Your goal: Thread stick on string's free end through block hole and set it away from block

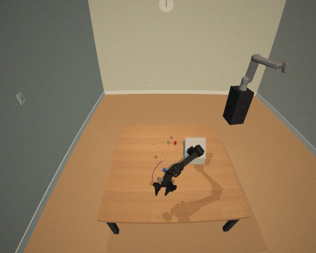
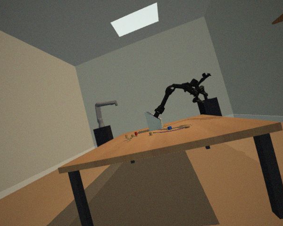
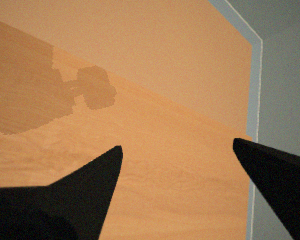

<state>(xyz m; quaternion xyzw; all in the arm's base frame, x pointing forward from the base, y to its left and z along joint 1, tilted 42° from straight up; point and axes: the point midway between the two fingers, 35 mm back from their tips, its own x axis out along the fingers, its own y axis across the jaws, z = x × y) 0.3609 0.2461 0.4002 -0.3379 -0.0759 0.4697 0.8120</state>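
My gripper tip is 370 mm to the left of the blue block, 180 mm above it and 100 mm past it. The rest, counted from my gripper tip: wooden cylinder (570 mm to the right, 180 mm below, 40 mm behind); then thin wooden stick (520 mm to the right, 190 mm below, 110 mm behind); then round wooden button (240 mm to the right, 190 mm below, 50 mm ahead).
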